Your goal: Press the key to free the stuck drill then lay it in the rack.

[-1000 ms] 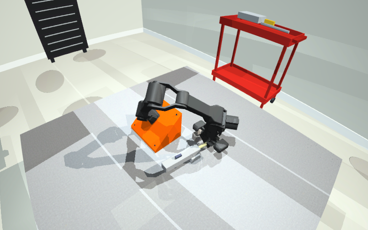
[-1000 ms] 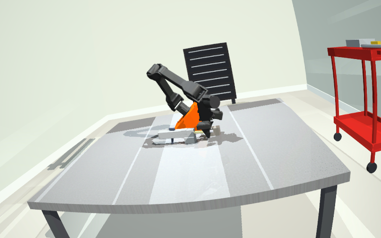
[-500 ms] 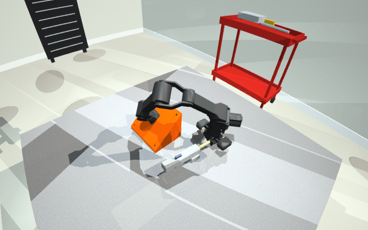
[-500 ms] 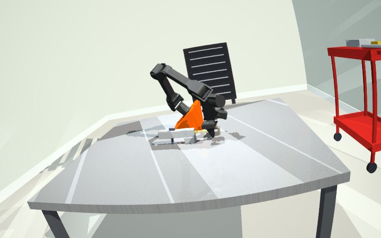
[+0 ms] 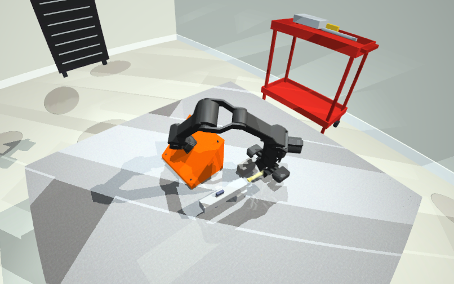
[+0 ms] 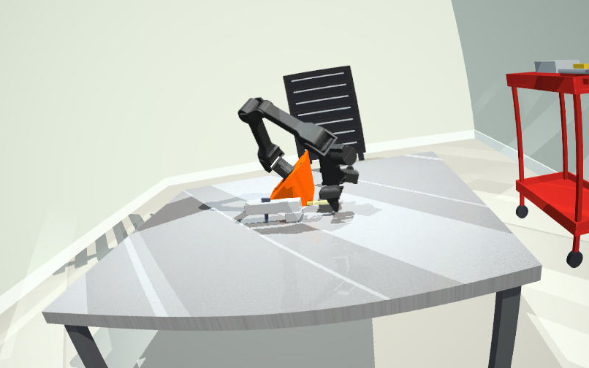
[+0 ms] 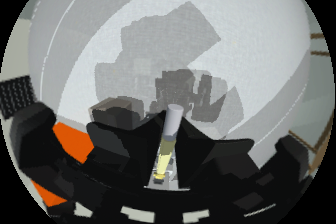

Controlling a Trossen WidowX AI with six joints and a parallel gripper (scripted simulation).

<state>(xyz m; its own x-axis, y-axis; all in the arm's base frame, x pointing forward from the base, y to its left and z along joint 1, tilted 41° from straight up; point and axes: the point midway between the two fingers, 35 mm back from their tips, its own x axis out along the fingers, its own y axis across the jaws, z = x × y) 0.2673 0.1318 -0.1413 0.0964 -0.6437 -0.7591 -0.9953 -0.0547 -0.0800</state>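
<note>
Right now the drill is 40 mm to the right of my gripper tip and 30 mm above it. Also, from my gripper tip: blue key 220 mm to the right, 40 mm above; then grey rack 80 mm behind, 30 mm to the right, 10 mm above; then housing block 200 mm to the right, 30 mm above.
</note>
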